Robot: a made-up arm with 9 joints. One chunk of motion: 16 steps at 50 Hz.
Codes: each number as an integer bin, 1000 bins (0 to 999) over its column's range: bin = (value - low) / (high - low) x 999, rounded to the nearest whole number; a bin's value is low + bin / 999 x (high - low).
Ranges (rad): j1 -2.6..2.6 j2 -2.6..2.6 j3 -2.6..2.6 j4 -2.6..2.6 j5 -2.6..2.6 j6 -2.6..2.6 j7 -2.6..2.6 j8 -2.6..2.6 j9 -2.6..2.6
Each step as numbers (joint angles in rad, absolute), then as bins.
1 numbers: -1.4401 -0.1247 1.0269 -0.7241 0.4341 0.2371 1.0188 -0.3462 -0.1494
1 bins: 223 476 697 360 583 545 695 433 471
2 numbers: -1.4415 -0.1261 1.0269 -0.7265 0.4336 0.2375 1.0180 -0.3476 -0.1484
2 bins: 223 475 697 360 583 545 695 433 471
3 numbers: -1.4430 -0.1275 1.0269 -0.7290 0.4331 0.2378 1.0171 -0.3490 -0.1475
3 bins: 222 475 697 359 583 545 695 432 471
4 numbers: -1.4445 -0.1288 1.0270 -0.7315 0.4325 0.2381 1.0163 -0.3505 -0.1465
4 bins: 222 475 697 359 583 545 695 432 471
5 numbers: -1.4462 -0.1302 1.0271 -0.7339 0.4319 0.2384 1.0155 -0.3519 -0.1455
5 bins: 222 474 697 359 582 545 695 432 472
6 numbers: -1.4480 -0.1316 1.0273 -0.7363 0.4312 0.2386 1.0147 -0.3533 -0.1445
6 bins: 221 474 697 358 582 545 694 432 472
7 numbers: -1.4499 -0.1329 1.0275 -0.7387 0.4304 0.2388 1.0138 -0.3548 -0.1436
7 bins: 221 474 697 358 582 545 694 431 472
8 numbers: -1.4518 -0.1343 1.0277 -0.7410 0.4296 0.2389 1.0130 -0.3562 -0.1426
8 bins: 221 474 697 357 582 545 694 431 472
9 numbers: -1.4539 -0.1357 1.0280 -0.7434 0.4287 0.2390 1.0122 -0.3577 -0.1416
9 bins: 220 473 697 357 582 545 694 431 472
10 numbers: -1.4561 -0.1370 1.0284 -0.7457 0.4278 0.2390 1.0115 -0.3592 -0.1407
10 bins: 220 473 697 356 582 545 694 430 472
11 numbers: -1.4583 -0.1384 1.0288 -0.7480 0.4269 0.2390 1.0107 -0.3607 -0.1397
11 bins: 219 473 697 356 582 545 694 430 473
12 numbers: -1.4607 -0.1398 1.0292 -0.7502 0.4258 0.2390 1.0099 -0.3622 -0.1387
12 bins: 219 473 697 355 581 545 694 430 473
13 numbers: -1.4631 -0.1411 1.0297 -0.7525 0.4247 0.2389 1.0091 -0.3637 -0.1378
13 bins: 218 472 697 355 581 545 693 430 473
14 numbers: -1.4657 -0.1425 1.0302 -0.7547 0.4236 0.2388 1.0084 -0.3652 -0.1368
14 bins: 218 472 697 355 581 545 693 429 473
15 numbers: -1.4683 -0.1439 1.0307 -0.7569 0.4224 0.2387 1.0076 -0.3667 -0.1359
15 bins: 217 472 698 354 581 545 693 429 473
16 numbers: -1.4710 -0.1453 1.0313 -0.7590 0.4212 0.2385 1.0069 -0.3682 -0.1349
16 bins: 217 472 698 354 580 545 693 429 474
